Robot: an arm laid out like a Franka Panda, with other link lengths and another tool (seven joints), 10 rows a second.
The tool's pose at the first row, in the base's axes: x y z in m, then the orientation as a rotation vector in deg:
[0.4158 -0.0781 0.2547 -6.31 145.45 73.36]
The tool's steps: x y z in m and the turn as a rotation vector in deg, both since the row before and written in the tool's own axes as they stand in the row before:
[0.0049 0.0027 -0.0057 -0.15 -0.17 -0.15]
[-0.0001 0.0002 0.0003 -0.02 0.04 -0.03]
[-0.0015 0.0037 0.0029 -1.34 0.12 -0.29]
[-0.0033 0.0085 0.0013 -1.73 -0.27 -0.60]
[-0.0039 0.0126 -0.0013 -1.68 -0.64 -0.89]
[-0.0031 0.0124 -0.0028 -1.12 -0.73 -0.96]
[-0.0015 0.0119 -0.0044 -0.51 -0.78 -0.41]
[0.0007 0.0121 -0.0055 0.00 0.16 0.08]
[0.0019 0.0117 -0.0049 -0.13 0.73 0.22]
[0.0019 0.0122 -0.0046 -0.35 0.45 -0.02]
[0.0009 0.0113 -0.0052 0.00 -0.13 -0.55]
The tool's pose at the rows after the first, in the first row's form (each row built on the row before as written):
[0.4093 -0.0807 0.2585 -6.42 145.16 73.45]
[0.4094 -0.0803 0.2585 -6.49 145.17 73.47]
[0.4107 -0.0759 0.2602 -7.22 144.33 75.10]
[0.4123 -0.0701 0.2672 -8.15 142.78 77.00]
[0.4128 -0.0644 0.2792 -9.16 140.82 78.59]
[0.4120 -0.0603 0.2916 -10.05 139.11 79.40]
[0.4092 -0.0580 0.3038 -10.09 137.98 79.67]
[0.4039 -0.0565 0.3159 -10.11 138.14 79.74]
[0.3977 -0.0546 0.3270 -10.42 138.74 80.17]
[0.3915 -0.0523 0.3384 -10.86 138.86 80.70]
[0.3864 -0.0511 0.3497 -11.41 138.52 80.43]

